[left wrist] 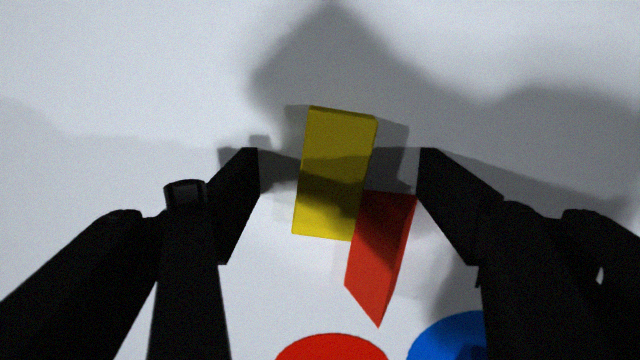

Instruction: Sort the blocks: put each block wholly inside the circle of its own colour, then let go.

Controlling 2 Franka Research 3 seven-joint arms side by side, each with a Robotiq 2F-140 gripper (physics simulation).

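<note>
My left gripper [338, 171] is open, with its two black fingertips apart on either side of a yellow block. The yellow block [332, 172] is a long box, outside any circle, with shadow across it. A red block [380, 235], a wedge-like prism, lies right beside the yellow block's lower right side, with its upper right corner close to the right fingertip. The red circle [332, 347] shows in part at the bottom edge. The blue circle [445, 340] shows in part at the bottom right, partly hidden by the right finger. The right gripper and a yellow circle do not show.
The pale table top [125, 65] carries broad dark shadows above and to the right of the blocks. The red block stands close against the yellow block, between it and the right finger.
</note>
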